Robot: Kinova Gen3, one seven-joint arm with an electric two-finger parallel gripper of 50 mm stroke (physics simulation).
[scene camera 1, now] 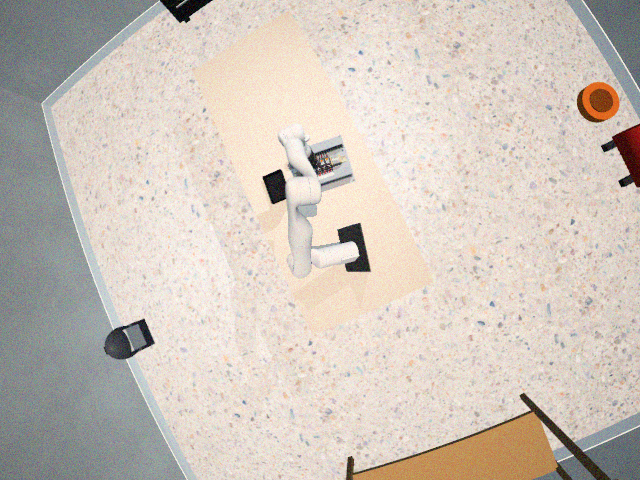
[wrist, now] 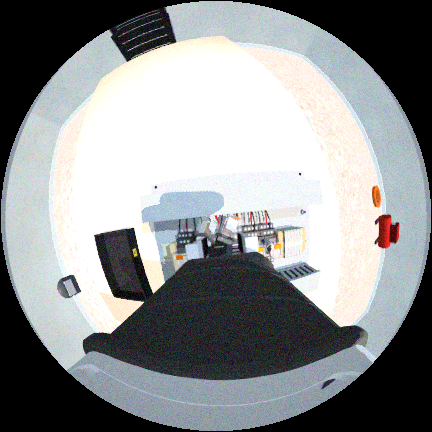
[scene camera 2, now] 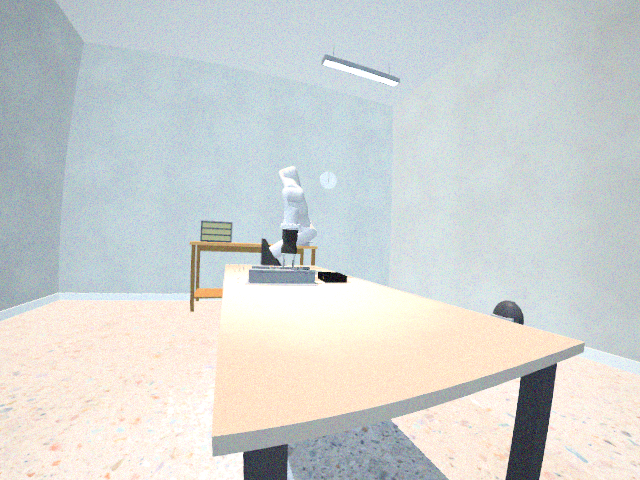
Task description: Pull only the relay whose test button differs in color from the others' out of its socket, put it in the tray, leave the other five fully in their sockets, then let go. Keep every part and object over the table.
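Places are measured from the arm's base along level axes (x back, y down, z right), in metres.
Pixels of known places: gripper, fingertip midpoint: (scene camera 1: 311, 161) (wrist: 222, 242) (scene camera 2: 288, 267); arm's base at its link origin: (scene camera 1: 353, 250) (scene camera 2: 272, 253).
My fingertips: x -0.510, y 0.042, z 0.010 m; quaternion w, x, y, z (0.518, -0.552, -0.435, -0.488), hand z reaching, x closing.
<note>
Ahead of a thing's pixels: the offset from my fingertips to its top centre. "spot": to the spot under its first point.
My gripper (scene camera 2: 288, 264) (wrist: 222, 242) is open, with nothing between its fingers, and points down low over the relay row; the arm hides it in scene camera 1. In the wrist view, two pale relays, one left (wrist: 205, 227) and one right (wrist: 229, 226), look tilted out of line just beyond the fingers. Other relays with orange marks stand left of the fingers (wrist: 179, 256) and right of them {dx +0.033, dy +0.001, dz +0.046 m} (wrist: 261, 248). Dark sockets show between the fingers. The test button colors are too small to tell, and the gripper body hides part of the row. The black tray {dx +0.015, dy +0.035, dz -0.237 m} (scene camera 1: 274, 187) (scene camera 2: 332, 277) (wrist: 141, 265) shows no relay inside.
The grey panel box (scene camera 1: 336, 178) (scene camera 2: 281, 275) with its slotted wire duct {spot: dx +0.112, dy +0.030, dz +0.130 m} (wrist: 301, 271) surrounds the row. Red and black wires {spot: dx -0.010, dy +0.055, dz +0.073 m} (wrist: 259, 218) run along the sockets. Pale terminal blocks {dx +0.044, dy +0.024, dz +0.112 m} (wrist: 291, 242) stand at the right end of the row. The tray stands beside the box.
</note>
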